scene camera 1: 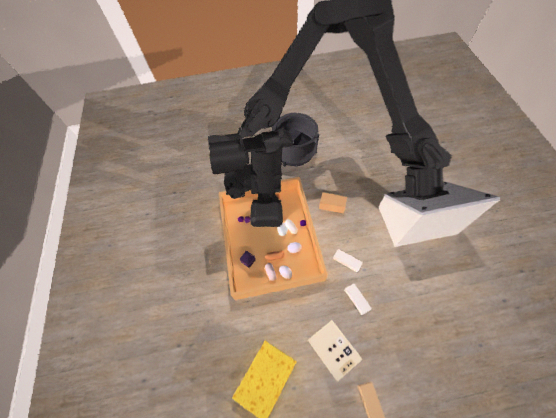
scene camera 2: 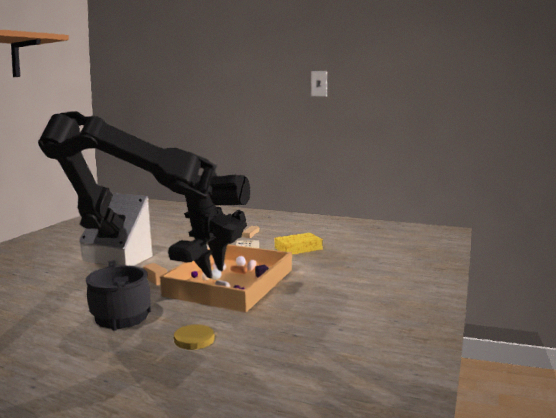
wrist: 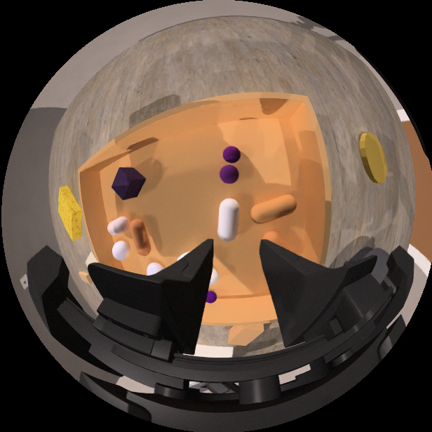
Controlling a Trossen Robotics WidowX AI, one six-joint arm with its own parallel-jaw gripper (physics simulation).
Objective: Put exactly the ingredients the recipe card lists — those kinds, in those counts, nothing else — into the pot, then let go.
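Frame: origin at the arm's base, x right, y ahead, z up, level; millimetres.
Where they show: gripper, fingertip midpoint: (scene camera 2: 215,274); arm's base at its link origin: (scene camera 1: 425,193) (scene camera 2: 111,226).
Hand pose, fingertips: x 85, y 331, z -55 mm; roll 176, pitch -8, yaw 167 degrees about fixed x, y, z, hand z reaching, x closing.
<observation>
Each offset is from my fingertips to the top centre of the thing.
The black gripper (scene camera 2: 215,273) (wrist: 236,242) points down into the orange tray {dx -54, dy +9, dz +6 mm} (scene camera 1: 227,245) (scene camera 2: 205,296) (wrist: 327,200), partly open with nothing between its fingers. A white capsule (wrist: 228,220) lies just beyond the fingertips in the wrist view. One orange capsule (wrist: 273,208) lies beside it; another (wrist: 271,237) is partly behind the right finger. Two purple balls (wrist: 231,154) (wrist: 229,174) lie beyond; a third {dx -44, dy -75, dz -17 mm} (scene camera 1: 303,223) (wrist: 211,297) is near the tray side. The dark pot {dx +179, dy -121, dz +56 mm} (scene camera 1: 312,142) (scene camera 2: 119,302) holds a dark blocky thing. The recipe card {dx -317, dy -55, dz -38 mm} (scene camera 1: 325,340) (scene camera 2: 247,244) has small dark marks, too small to read.
The tray also holds a dark polyhedron {dx -97, dy +70, dz -9 mm} (scene camera 1: 247,259) (scene camera 2: 261,270) (wrist: 128,183), a brown-orange capsule {dx -104, dy +9, dz -16 mm} (scene camera 1: 274,256) (wrist: 140,237) and several pale pieces. A yellow sponge {dx -332, dy +86, dz -9 mm} (scene camera 1: 265,378) (scene camera 2: 299,243), a gold disc {dx +210, dy +57, dz -26 mm} (scene camera 2: 195,336) (wrist: 373,157), a wooden block {dx -12, dy -161, dz -9 mm} (scene camera 1: 333,203) and two white blocks {dx -156, dy -144, dz -27 mm} (scene camera 1: 348,260) {dx -240, dy -134, dz -27 mm} (scene camera 1: 357,299) lie outside.
</observation>
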